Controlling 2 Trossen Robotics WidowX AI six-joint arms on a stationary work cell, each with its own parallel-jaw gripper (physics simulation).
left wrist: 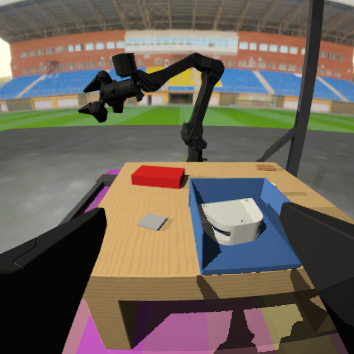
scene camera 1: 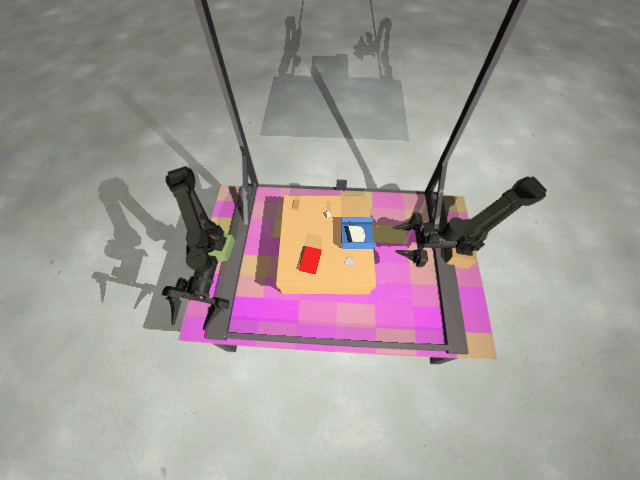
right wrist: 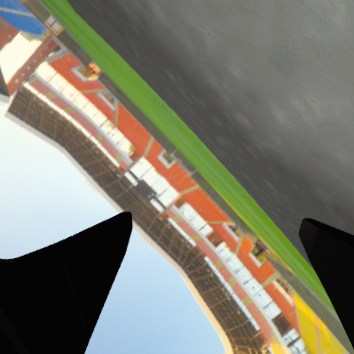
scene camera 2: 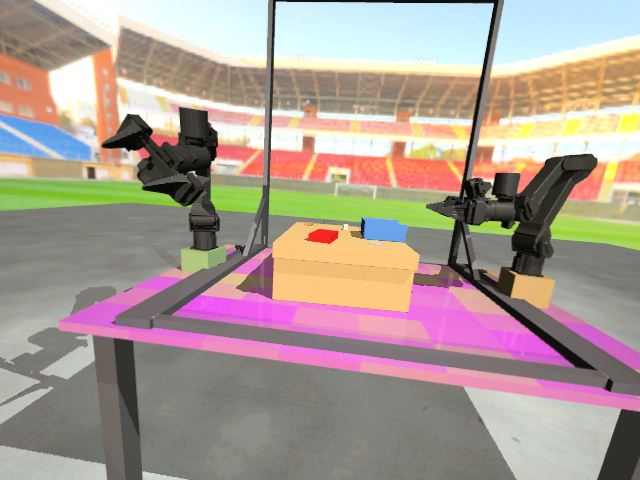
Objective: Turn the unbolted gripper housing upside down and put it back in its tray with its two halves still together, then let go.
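Pixels of known places: left gripper, fingertip midpoint: [left wrist: 194, 213] [scene camera 1: 394, 239] [scene camera 2: 431, 207]; right gripper, fingertip midpoint: [left wrist: 80, 100] [scene camera 1: 188, 327] [right wrist: 217, 223] [scene camera 2: 122, 166]; left arm's base at its link origin: [scene camera 1: 464, 247] [scene camera 2: 526, 272]; right arm's base at its link origin: [left wrist: 194, 160] [scene camera 1: 217, 243] [scene camera 2: 204, 248].
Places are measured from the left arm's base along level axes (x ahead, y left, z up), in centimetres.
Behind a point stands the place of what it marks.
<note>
The cream-white gripper housing [scene camera 1: 356, 234] {x 45.2, y 7.7, z 10.6 cm} [left wrist: 235, 220] {x 42.8, y 7.4, z 10.6 cm} lies in the blue tray [scene camera 1: 357, 245] {x 44.2, y 12.2, z 10.3 cm} [scene camera 2: 382, 229] {x 44.8, y 12.3, z 10.5 cm} [left wrist: 250, 261] {x 39.5, y 5.9, z 7.9 cm}. Its flat face with small holes is up. Its rounded side wall shows a dark slot in the left wrist view; I cannot make out a seam between the halves. The tray walls hide it in scene camera 2. My left gripper [scene camera 1: 395, 239] {x 32.2, y 11.7, z 18.0 cm} [scene camera 2: 428, 206] {x 32.2, y 11.7, z 18.0 cm} [left wrist: 194, 213] {x 32.2, y 11.7, z 18.0 cm} is open and empty, level, off the tray's right side in scene camera 1. My right gripper [scene camera 1: 190, 326] {x 89.2, y 53.8, z 22.4 cm} [scene camera 2: 124, 165] {x 89.2, y 53.8, z 22.4 cm} [left wrist: 80, 100] {x 89.2, y 53.8, z 22.4 cm} [right wrist: 217, 223] {x 89.2, y 53.8, z 22.4 cm} is open and empty, far from the tray, facing away.
A wooden stand [scene camera 1: 289, 276] {x 67.0, y 27.4, z 7.1 cm} [scene camera 2: 341, 284] {x 53.6, y 26.4, z -2.9 cm} [left wrist: 135, 260] {x 38.8, y 17.8, z 7.1 cm} carries the tray, a red block [scene camera 1: 310, 259] {x 60.5, y 20.3, z 9.1 cm} [scene camera 2: 323, 236] {x 59.6, y 24.9, z 8.8 cm} [left wrist: 158, 177] {x 57.5, y 19.4, z 9.0 cm}, a grey square [scene camera 1: 349, 261] {x 46.2, y 17.8, z 7.4 cm} [left wrist: 153, 221] {x 45.8, y 17.5, z 7.4 cm}, a small white piece [scene camera 1: 327, 213] {x 57.7, y -0.8, z 9.1 cm} and a small brown piece [scene camera 1: 295, 204] {x 71.6, y -3.8, z 7.9 cm} [left wrist: 266, 167] {x 70.4, y -4.0, z 7.8 cm}. Dark frame posts rise beside both arms.
</note>
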